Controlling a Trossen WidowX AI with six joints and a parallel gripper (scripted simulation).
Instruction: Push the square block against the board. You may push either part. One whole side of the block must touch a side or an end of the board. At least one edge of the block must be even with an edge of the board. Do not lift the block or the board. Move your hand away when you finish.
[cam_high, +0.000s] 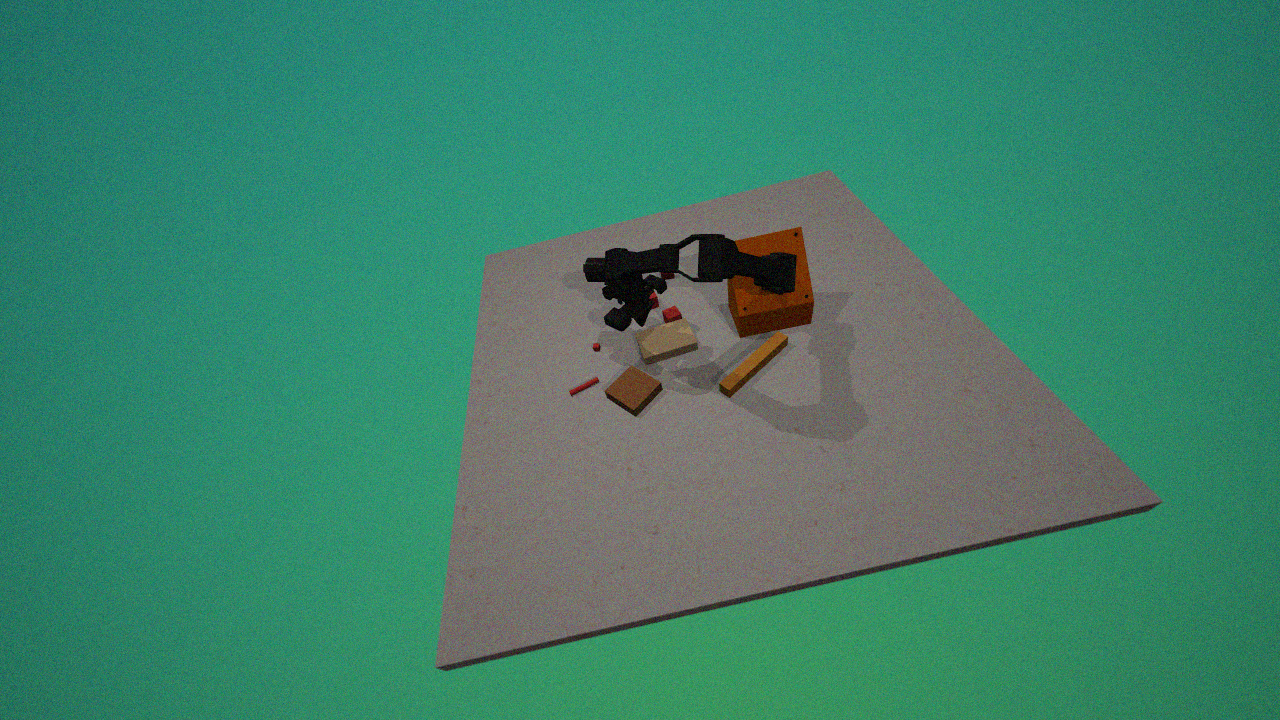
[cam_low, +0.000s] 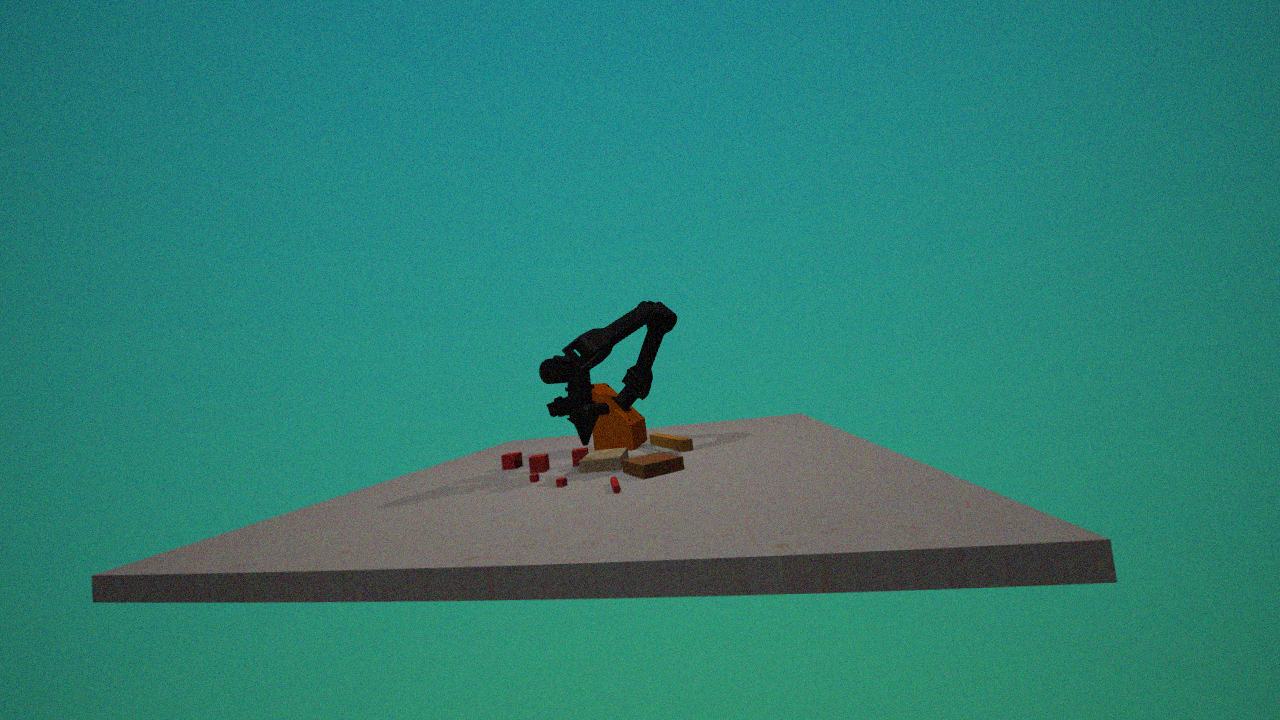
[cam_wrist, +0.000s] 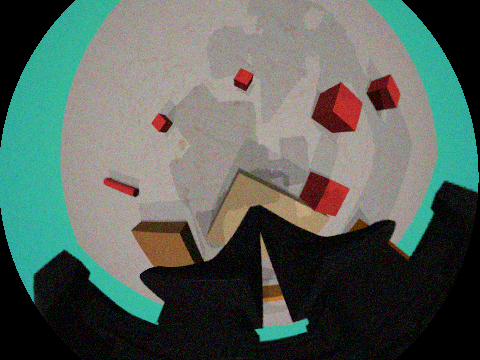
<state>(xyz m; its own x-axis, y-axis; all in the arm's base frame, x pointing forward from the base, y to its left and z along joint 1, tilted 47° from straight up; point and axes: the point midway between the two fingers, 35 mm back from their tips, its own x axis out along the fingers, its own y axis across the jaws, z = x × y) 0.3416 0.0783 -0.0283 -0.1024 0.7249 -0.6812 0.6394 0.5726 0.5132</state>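
Right now my gripper tip is 60 mm past the pale tan board, 50 mm above it and 20 mm to the right of it. The rest, counted from my gripper tip: brown square block: 180 mm to the left, 50 mm below, 30 mm ahead; red rod: 160 mm ahead, 140 mm to the left, 50 mm below; orange-yellow slat: 270 mm behind, 140 mm to the left, 50 mm below.
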